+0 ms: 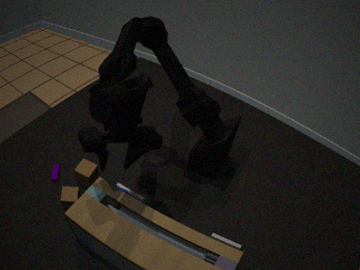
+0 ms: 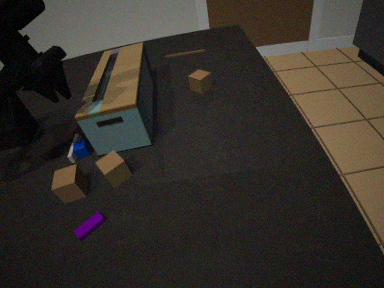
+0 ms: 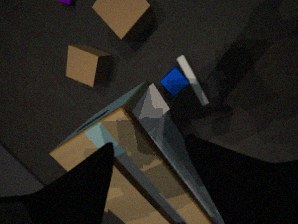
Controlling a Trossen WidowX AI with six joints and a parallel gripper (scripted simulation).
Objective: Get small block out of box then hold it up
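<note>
The blue block is 14 cm below my gripper tip, 3 cm behind it and 1 cm to the right of it.
</note>
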